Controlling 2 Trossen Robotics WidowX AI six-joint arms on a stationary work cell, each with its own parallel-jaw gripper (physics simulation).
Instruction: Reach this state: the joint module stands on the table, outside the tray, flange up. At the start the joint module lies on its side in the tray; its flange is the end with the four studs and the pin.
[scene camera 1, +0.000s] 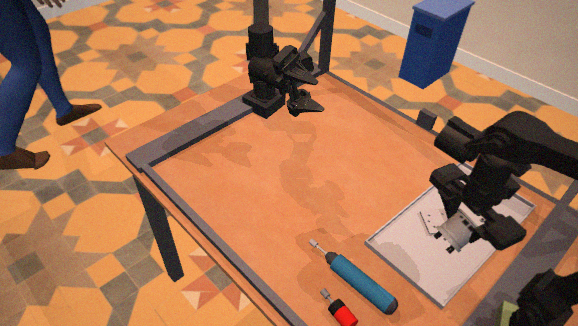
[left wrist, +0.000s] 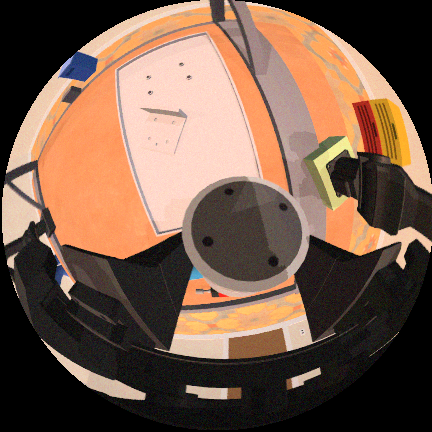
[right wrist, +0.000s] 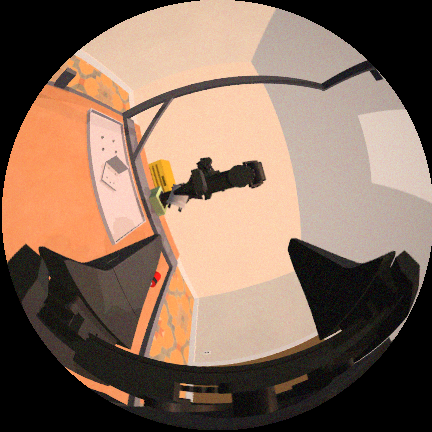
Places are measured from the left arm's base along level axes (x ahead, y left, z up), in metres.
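Where they show: left gripper, fingertip midpoint: (scene camera 1: 460, 230) (left wrist: 242, 232) (right wrist: 176, 194); right gripper, fingertip midpoint: (scene camera 1: 320, 97) (right wrist: 228, 243); left arm's base, link origin: (left wrist: 342, 172) (right wrist: 162, 199); right arm's base, link origin: (scene camera 1: 264, 95) (left wrist: 44, 224).
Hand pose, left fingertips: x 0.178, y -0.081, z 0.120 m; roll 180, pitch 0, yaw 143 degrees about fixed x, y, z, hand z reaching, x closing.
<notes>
Things, the pixels of their top centre, and the offset from my left fingertips. "spot": a spot on its surface instead.
- joint module, surface spot: (left wrist: 246, 232) spot: dx -0.008, dy -0.013, dz +0.027 m
- white tray, top centre: (left wrist: 173, 111) (scene camera 1: 454, 222) (right wrist: 114, 167) dx -0.004, dy -0.160, dz -0.161 m
- blue-handled tool, surface spot: (scene camera 1: 362, 282) spot: dx +0.144, dy +0.114, dz -0.138 m
- red-handled tool, top centre: (scene camera 1: 337, 303) (left wrist: 214, 295) (right wrist: 155, 280) dx +0.174, dy +0.181, dz -0.143 m
- green block, top centre: (left wrist: 342, 172) (right wrist: 162, 198) dx -0.179, dy +0.081, dz -0.120 m
The joint module (scene camera 1: 457, 231) (left wrist: 246, 232) (right wrist: 178, 196) is a light grey cylinder, raised above the white tray (scene camera 1: 425, 272) (left wrist: 210, 150) (right wrist: 115, 210). In scene camera 1 its dark studs point down and to the left; it is tilted, not flange up. Its dark end face with four holes faces the left wrist camera. My left gripper (scene camera 1: 469, 227) (left wrist: 242, 232) is shut on the module's sides, one finger on each side. The exact height above the tray is hard to tell. My right gripper (scene camera 1: 318, 95) (right wrist: 228, 243) is open and empty, high at the far side of the table.
An angled bracket plate (scene camera 1: 431, 220) (left wrist: 167, 132) stands in the tray. A blue-handled tool (scene camera 1: 362, 282) and a red-handled tool (scene camera 1: 344, 314) lie left of the tray's near corner. A green block (scene camera 1: 506, 314) (left wrist: 325, 172) is near the dark frame rail. A blue bin (scene camera 1: 435, 45) stands beyond the table.
</notes>
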